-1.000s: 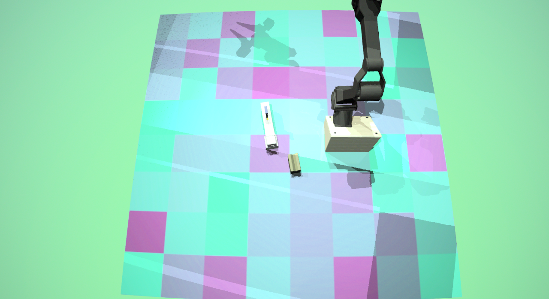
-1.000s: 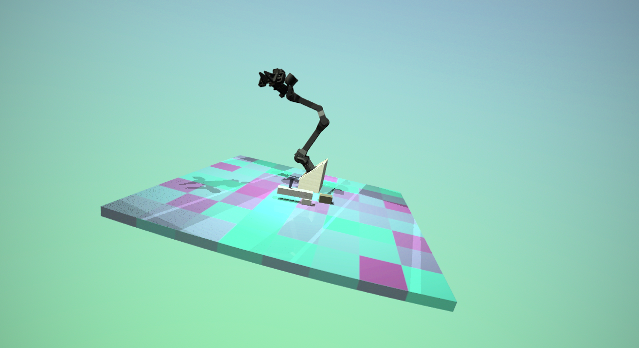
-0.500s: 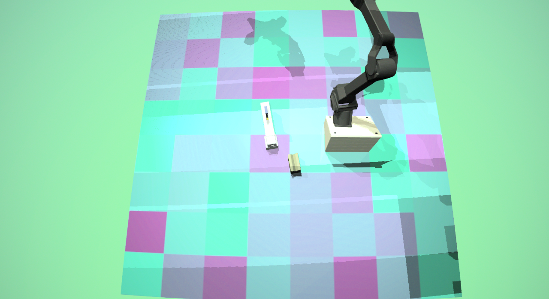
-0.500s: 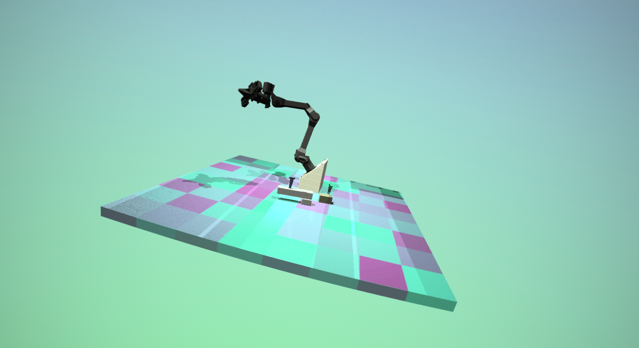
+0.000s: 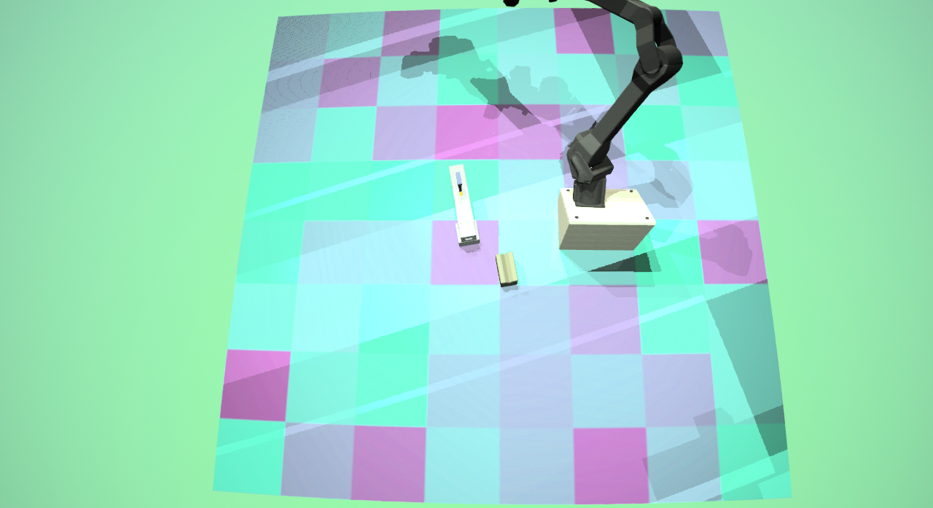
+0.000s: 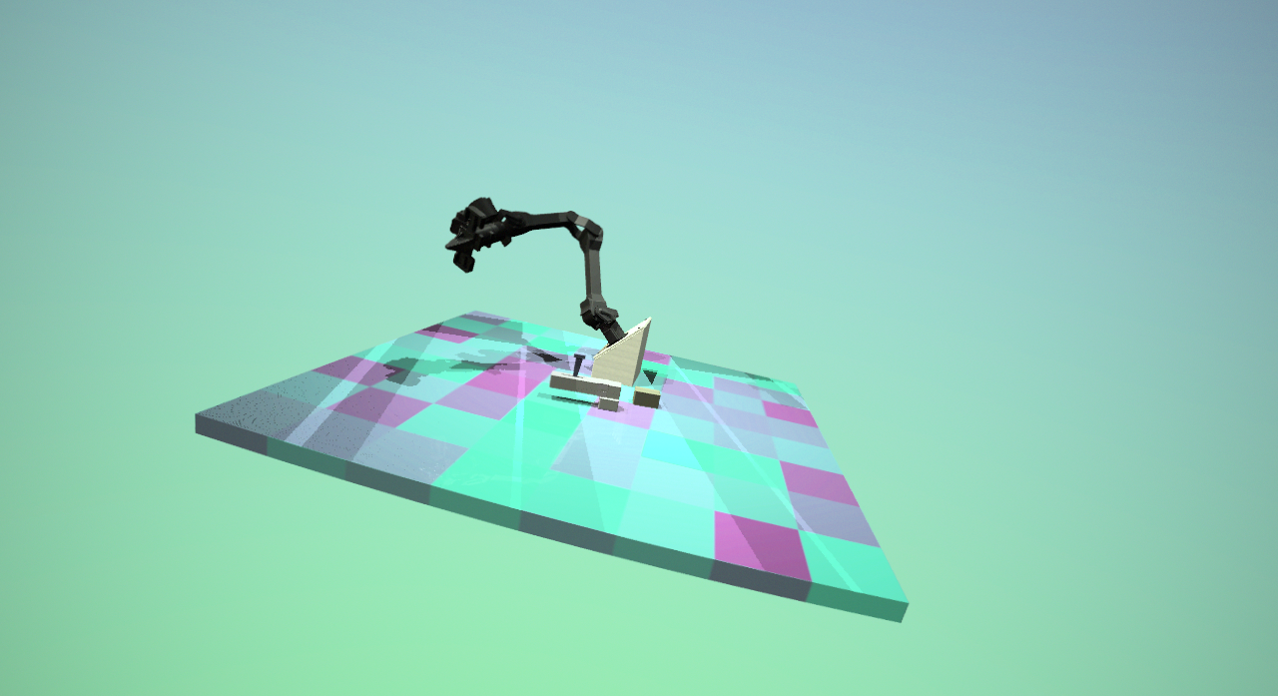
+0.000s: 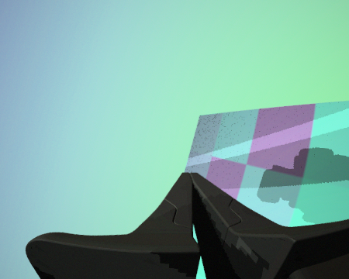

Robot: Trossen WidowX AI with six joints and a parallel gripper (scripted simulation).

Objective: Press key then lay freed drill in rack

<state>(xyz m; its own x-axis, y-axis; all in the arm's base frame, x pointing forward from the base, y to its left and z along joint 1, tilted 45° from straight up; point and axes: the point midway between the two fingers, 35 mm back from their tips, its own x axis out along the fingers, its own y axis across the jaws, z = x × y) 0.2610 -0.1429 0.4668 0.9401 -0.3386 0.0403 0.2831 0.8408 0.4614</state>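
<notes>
The drill lies 46 cm to the left of my gripper tip, 27 cm below it and 3 cm behind it. From my gripper tip the other things lie so: grey fixture (44 cm to the left, 28 cm below, 2 cm behind); then olive rack (58 cm to the left, 30 cm below, 13 cm behind).
</notes>
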